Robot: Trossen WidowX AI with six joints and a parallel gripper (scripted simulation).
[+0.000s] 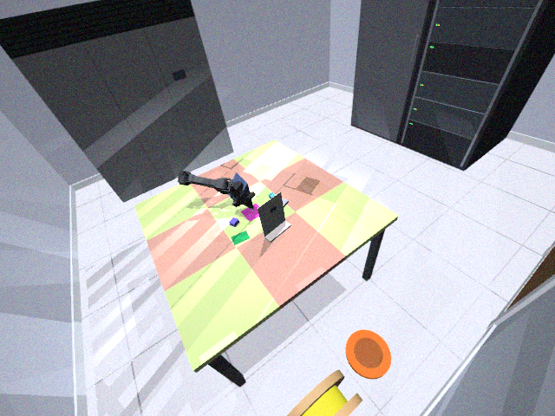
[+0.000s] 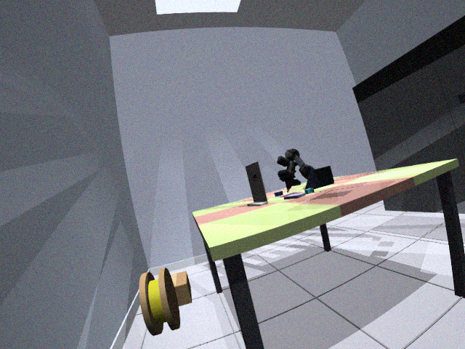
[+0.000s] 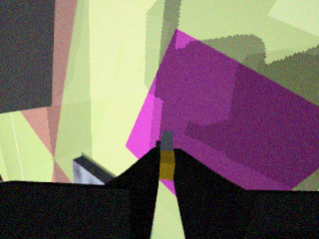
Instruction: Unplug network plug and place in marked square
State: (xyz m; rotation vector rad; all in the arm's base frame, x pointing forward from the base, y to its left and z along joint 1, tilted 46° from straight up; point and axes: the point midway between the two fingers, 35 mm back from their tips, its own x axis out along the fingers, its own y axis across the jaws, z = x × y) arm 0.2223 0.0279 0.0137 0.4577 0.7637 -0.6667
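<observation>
Right now the magenta square is 40 mm below my gripper tip and 10 mm behind it. Round my gripper tip: green flat piece 160 mm to the right, 140 mm ahead, 40 mm below; then grey upright panel 220 mm ahead, 70 mm above, 40 mm to the left.
</observation>
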